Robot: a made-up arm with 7 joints.
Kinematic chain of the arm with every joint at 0, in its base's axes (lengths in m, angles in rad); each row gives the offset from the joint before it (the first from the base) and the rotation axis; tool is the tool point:
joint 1: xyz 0 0 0 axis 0 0.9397 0.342
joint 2: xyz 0 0 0 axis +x
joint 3: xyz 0 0 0 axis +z
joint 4: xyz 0.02 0 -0.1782 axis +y
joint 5: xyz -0.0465 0 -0.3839 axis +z
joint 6: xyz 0 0 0 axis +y
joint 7: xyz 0 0 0 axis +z
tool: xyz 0 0 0
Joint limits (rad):
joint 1: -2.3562..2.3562
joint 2: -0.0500..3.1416
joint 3: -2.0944..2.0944
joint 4: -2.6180..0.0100
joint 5: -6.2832..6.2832
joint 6: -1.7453..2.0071
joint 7: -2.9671..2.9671
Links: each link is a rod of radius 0.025 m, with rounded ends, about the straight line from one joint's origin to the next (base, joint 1, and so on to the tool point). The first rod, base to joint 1, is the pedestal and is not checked.
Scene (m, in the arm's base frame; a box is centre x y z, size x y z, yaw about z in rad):
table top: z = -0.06
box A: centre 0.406 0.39 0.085 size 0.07 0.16 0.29 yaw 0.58
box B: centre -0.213 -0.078 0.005 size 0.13 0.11 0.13 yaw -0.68
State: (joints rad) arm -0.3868 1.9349 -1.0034 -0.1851 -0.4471 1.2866 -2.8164
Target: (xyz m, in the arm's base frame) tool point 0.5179 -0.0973 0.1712
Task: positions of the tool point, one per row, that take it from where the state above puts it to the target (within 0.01 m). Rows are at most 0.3 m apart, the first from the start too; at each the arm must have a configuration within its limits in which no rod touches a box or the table.
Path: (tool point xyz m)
1: 0.0982 0.4815 0.2703
2: 0.0529 0.3467 0.4130
3: -0.1222 0.1622 0.4676
4: -0.0257 0.2904 0.4431
5: 0.1210 0.3521 0.4000
6: 0.2802 0.3355 0.3467
7: 0.4156 0.2509 0.2879
8: 0.5039 0.1239 0.2259
9: 0.5384 -0.0150 0.1620
10: 0.5346 -0.0358 0.1824
11: 0.5278 -0.0642 0.1859
12: 0.5179 -0.0973 0.1712

